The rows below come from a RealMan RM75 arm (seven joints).
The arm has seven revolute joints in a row. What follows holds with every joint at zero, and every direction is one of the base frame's.
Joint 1 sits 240.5 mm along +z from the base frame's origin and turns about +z.
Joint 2 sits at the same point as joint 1 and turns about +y.
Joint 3 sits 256 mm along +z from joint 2 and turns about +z.
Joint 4 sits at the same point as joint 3 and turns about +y.
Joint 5 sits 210 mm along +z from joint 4 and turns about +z.
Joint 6 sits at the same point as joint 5 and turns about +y.
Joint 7 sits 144 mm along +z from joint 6 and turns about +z.
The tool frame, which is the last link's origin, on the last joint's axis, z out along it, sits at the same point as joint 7; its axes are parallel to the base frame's.
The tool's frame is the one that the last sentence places.
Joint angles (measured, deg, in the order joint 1, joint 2, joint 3, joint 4, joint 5, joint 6, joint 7), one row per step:
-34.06 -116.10 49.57 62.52 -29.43 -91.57 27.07
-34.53 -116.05 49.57 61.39 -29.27 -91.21 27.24
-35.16 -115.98 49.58 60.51 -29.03 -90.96 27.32
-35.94 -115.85 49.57 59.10 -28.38 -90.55 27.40
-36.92 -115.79 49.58 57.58 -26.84 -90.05 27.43
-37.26 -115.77 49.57 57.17 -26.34 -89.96 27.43
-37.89 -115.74 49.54 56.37 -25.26 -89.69 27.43
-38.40 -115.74 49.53 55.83 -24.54 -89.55 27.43
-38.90 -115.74 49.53 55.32 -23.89 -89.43 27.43
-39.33 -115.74 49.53 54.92 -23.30 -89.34 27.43
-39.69 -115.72 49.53 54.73 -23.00 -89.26 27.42
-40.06 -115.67 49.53 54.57 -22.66 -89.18 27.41
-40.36 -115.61 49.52 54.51 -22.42 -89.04 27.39
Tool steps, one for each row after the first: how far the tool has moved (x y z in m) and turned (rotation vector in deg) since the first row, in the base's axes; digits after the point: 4 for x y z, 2 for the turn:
-0.0003 0.0011 -0.0027 -0.45 -0.07 0.10
0.0007 0.0031 -0.0046 -0.82 0.00 0.00
0.0004 0.0050 -0.0071 -1.42 0.37 0.18
-0.0008 0.0070 -0.0099 -2.22 1.52 0.49
-0.0008 0.0077 -0.0106 -2.49 1.89 0.54
-0.0013 0.0091 -0.0117 -2.93 2.75 0.67
-0.0010 0.0103 -0.0126 -3.29 3.30 0.67
-0.0005 0.0115 -0.0136 -3.63 3.80 0.63
0.0000 0.0126 -0.0142 -3.92 4.28 0.59
0.0012 0.0140 -0.0144 -4.01 4.55 0.41
0.0023 0.0155 -0.0141 -4.06 4.89 0.22
0.0033 0.0171 -0.0135 -3.95 5.18 0.00

